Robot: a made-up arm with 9 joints.
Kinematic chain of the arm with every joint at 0, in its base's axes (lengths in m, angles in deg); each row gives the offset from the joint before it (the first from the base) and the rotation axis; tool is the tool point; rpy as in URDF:
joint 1: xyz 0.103 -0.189 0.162 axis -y
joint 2: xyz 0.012 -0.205 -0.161 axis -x
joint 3: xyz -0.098 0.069 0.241 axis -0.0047 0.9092 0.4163
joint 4: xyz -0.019 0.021 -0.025 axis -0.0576 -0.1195 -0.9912
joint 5: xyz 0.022 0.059 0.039 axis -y
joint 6: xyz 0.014 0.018 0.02 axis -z
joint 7: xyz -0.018 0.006 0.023 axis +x
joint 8: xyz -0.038 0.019 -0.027 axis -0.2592 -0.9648 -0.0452
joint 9: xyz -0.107 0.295 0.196 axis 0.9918 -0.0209 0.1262
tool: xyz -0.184 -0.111 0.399 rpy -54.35 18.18 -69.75
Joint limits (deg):
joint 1: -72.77..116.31
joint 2: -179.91..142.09
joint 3: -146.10..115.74
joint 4: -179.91..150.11
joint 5: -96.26..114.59
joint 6: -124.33..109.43
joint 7: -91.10..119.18
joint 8: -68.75..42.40
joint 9: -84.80..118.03
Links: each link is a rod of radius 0.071 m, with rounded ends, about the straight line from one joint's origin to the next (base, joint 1, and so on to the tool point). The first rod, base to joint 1, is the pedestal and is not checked.
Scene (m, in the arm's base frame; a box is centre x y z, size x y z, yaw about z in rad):
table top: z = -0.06
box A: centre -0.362 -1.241 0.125 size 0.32 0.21 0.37 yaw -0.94
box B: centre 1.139 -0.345 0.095 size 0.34 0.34 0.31 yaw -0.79
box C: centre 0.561 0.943 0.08 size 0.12 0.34 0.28 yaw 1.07
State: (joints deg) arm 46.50 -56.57 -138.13 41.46 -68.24 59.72 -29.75 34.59 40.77
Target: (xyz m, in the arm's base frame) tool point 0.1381 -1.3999 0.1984
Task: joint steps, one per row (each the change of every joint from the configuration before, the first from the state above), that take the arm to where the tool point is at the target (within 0.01 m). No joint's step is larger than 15 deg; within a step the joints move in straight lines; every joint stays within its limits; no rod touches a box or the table.
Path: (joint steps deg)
1: -0.60 1.23 6.94 1.45 7.72 -1.51 -0.33 2.60 -11.17
2: -0.61 1.24 6.95 1.44 7.72 -1.52 -0.34 2.61 -11.17
3: -0.60 1.23 6.94 1.45 7.72 -1.51 -0.33 2.60 -11.17
4: 4.37 -6.81 6.32 -7.13 -0.79 10.87 0.31 0.00 1.23
5: 4.36 -6.82 6.33 -7.12 -0.79 10.86 0.31 0.00 1.23
6: 4.37 -6.81 6.32 -7.12 -0.79 10.86 0.31 0.00 1.23
7: -4.00 -3.76 -5.37 3.87 -10.04 -1.61 -2.36 -2.99 -1.56
8: -4.00 -3.76 -5.37 3.87 -10.04 -1.62 -2.35 -2.98 -1.55
9: -4.00 -3.75 -5.38 3.87 -10.04 -1.61 -2.36 -2.99 -1.56

